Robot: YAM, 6 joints.
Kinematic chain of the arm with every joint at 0, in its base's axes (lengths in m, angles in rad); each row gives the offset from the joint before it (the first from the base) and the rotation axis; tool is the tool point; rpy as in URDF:
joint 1: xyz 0 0 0.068 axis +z
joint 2: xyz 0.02 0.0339 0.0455 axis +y
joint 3: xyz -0.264 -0.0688 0 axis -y
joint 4: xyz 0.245 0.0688 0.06 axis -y
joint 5: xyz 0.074 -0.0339 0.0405 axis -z
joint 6: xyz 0.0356 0 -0.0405 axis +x
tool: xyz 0 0 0 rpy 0 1.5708 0
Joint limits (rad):
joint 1: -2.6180..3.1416
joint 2: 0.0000..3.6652
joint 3: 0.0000..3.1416
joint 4: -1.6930..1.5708
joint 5: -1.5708..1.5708
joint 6: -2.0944..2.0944
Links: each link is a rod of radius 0.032 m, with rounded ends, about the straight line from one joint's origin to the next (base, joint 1, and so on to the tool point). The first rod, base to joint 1, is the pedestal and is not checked.
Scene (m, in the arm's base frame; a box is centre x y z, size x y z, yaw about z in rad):
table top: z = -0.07
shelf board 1: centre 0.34 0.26 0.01 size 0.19 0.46 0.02 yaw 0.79
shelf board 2: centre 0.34 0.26 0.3 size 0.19 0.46 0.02 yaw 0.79
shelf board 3: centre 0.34 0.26 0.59 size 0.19 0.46 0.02 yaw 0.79
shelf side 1: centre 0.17 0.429 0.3 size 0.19 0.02 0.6 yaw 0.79
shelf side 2: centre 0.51 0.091 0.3 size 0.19 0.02 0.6 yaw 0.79
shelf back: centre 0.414 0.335 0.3 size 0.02 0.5 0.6 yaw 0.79
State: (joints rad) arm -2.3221 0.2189 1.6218 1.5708 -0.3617 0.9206
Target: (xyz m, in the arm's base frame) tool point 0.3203 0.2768 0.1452
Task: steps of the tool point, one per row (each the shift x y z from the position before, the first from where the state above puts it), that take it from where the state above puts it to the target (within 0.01 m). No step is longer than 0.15 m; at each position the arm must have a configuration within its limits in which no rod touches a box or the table.
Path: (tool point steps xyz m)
1: -0.0484 -0.0475 0.0092
2: -0.0498 -0.0515 -0.0092
3: -0.0980 -0.0429 0.0306
4: -0.0439 -0.0813 0.0041
5: 0.0182 -0.0795 -0.0210
6: 0.0636 -0.0423 -0.0424
7: 0.0753 0.0124 -0.0588
8: 0.0513 0.0606 -0.0686
9: 0.0040 0.0828 -0.0716
10: -0.0457 0.0715 -0.0674
11: 0.0514 0.0441 0.0083
12: 0.0464 0.0468 -0.0002
13: 0.0398 0.0479 -0.0081

